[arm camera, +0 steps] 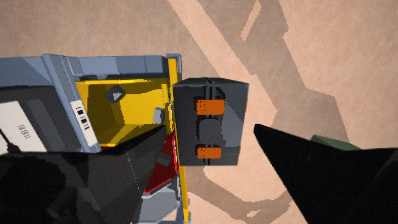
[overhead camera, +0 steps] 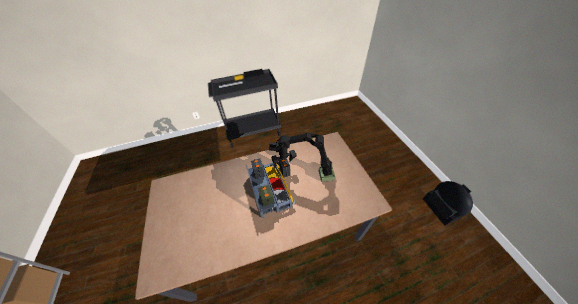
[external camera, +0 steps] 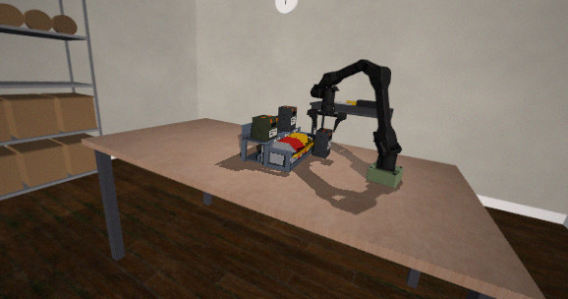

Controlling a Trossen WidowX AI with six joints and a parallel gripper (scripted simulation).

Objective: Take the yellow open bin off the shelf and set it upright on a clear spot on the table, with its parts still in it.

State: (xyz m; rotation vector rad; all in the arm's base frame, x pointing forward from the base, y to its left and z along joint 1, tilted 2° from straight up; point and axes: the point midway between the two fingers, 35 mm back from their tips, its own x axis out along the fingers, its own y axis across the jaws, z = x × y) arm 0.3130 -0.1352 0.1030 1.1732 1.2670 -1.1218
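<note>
Now: hand 90 mm above the black box. The rest, counted from my hand: yellow bar: 120 mm to the left, 100 mm below, 40 mm ahead; yellow open bin: 130 mm ahead, 120 mm below, 20 mm to the left; red bin: 130 mm to the left, 120 mm below, 120 mm ahead.
</note>
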